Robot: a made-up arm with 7 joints. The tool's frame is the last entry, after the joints. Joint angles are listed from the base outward.
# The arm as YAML. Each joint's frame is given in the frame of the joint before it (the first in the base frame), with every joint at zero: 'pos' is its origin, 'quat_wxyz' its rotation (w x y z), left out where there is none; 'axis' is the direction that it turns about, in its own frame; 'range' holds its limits. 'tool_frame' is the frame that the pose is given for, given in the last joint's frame.
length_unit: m
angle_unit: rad
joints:
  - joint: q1
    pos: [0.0, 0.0, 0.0]
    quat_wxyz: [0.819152, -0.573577, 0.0, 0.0]
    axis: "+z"
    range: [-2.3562, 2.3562]
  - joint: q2
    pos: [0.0, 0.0, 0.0]
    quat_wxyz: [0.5, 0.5, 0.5, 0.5]
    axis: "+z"
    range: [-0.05, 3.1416]
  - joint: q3
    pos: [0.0, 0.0, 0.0]
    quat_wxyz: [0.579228, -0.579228, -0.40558, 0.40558]
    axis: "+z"
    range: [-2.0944, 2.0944]
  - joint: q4
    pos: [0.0, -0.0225, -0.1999]
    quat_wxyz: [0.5, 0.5, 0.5, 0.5]
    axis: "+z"
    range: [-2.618, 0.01]
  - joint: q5
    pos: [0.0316, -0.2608, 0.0]
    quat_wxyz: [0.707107, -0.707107, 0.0, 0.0]
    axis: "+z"
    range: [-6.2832, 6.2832]
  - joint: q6
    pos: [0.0, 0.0, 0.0]
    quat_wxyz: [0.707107, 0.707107, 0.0, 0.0]
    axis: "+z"
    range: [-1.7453, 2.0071]
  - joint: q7
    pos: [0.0, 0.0, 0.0]
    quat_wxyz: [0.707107, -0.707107, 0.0, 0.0]
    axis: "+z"
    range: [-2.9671, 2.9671]
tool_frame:
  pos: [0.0, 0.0, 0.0]
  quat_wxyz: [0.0, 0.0, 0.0, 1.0]
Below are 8 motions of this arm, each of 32 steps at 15 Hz.
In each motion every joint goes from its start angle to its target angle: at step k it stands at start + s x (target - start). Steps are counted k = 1, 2, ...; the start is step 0. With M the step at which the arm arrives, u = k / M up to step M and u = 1 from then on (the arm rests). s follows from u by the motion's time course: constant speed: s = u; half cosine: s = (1 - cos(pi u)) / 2; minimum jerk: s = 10 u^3 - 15 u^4 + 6 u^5.
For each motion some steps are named. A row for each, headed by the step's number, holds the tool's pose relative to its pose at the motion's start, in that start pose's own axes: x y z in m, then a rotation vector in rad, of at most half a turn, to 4 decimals.
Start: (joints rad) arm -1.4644 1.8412 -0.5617 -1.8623 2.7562 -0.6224 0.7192
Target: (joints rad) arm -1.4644 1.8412 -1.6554 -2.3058 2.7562 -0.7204 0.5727
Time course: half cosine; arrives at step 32
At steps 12, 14, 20, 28, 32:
12: 0.0072 0.0848 0.0520 0.3411 -0.0056 -0.0932
14: 0.0097 0.1058 0.0732 0.4456 -0.0077 -0.1143
20: 0.0157 0.1524 0.1490 0.7688 -0.0175 -0.1578
28: 0.0161 0.1696 0.2266 1.0709 -0.0348 -0.1684
32: 0.0156 0.1700 0.2375 1.1131 -0.0382 -0.1675

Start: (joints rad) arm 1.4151 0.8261 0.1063 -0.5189 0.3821 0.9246 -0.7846
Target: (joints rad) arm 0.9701 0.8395 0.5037 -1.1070 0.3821 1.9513 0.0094
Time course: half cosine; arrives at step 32
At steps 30, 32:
30: 0.0602 0.1043 0.2843 -0.4465 -0.2046 0.8275
32: 0.0592 0.1049 0.2871 -0.4512 -0.2051 0.8339

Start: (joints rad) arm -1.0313 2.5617 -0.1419 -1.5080 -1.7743 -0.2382 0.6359
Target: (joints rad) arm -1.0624 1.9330 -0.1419 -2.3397 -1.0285 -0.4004 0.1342
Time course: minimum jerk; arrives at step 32
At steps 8, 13, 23, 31, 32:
8: 0.0222 0.0177 -0.0051 0.1015 -0.0710 0.0633
13: 0.0633 0.0614 -0.0061 0.3387 -0.2137 0.1923
23: 0.1146 0.1682 0.0438 0.9918 -0.4621 0.4382
31: 0.1179 0.1911 0.0668 1.1811 -0.4994 0.4855
32: 0.1179 0.1912 0.0669 1.1815 -0.4995 0.4856

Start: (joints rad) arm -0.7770 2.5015 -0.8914 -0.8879 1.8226 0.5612 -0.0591
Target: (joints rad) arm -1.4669 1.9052 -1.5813 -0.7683 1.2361 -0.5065 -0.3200
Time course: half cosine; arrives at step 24
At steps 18, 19, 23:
18: -0.1195 -0.1228 -0.1061 -0.1432 -0.6920 -0.4833
19: -0.1202 -0.1328 -0.1079 -0.1599 -0.7449 -0.5091
23: -0.1198 -0.1560 -0.1105 -0.1994 -0.8737 -0.5665

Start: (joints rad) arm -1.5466 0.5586 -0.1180 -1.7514 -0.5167 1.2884 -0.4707
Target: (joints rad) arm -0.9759 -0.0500 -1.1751 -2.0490 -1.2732 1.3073 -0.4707
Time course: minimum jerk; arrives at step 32
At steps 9, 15, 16, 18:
9: 0.0174 -0.0516 0.0343 -0.0260 -0.0748 -0.1148
15: 0.0353 -0.1317 0.1354 -0.0770 -0.2829 -0.2617
16: 0.0362 -0.1408 0.1575 -0.0860 -0.3267 -0.2727
18: 0.0360 -0.1524 0.2020 -0.1029 -0.4138 -0.2779

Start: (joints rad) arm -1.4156 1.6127 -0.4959 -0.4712 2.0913 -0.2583 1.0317
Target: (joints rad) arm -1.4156 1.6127 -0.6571 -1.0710 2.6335 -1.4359 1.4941
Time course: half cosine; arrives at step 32
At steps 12, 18, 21, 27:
12: -0.0482 0.0063 0.0066 -0.2428 -0.0427 0.3136
18: -0.0912 0.0138 0.0216 -0.4186 -0.1130 0.6113
21: -0.1106 0.0178 0.0316 -0.4884 -0.1605 0.7461
27: -0.1377 0.0239 0.0497 -0.5797 -0.2491 0.9282

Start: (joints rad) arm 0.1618 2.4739 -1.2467 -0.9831 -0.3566 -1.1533 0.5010
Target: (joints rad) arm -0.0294 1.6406 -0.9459 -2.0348 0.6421 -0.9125 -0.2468
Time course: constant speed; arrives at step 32
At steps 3, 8, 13, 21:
3: 0.0170 0.0113 -0.0514 0.0847 -0.1912 -0.0738
8: 0.0628 0.0302 -0.1261 0.2374 -0.5015 -0.1682
13: 0.1257 0.0475 -0.1825 0.3960 -0.8008 -0.2252
21: 0.2466 0.0666 -0.2277 0.6359 -1.2570 -0.2379

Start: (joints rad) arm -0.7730 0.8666 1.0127 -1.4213 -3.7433 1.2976 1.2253
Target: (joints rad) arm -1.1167 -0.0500 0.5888 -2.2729 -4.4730 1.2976 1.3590
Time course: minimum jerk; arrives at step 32
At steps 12, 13, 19, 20, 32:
12: 0.0271 0.0598 -0.0476 0.1065 0.0458 0.0555
13: 0.0292 0.0710 -0.0585 0.1251 0.0609 0.0604
19: 0.0156 0.1354 -0.1327 0.2105 0.1965 0.0446
20: 0.0093 0.1437 -0.1436 0.2163 0.2219 0.0352
32: -0.0383 0.1773 -0.1904 0.2031 0.3628 -0.0347

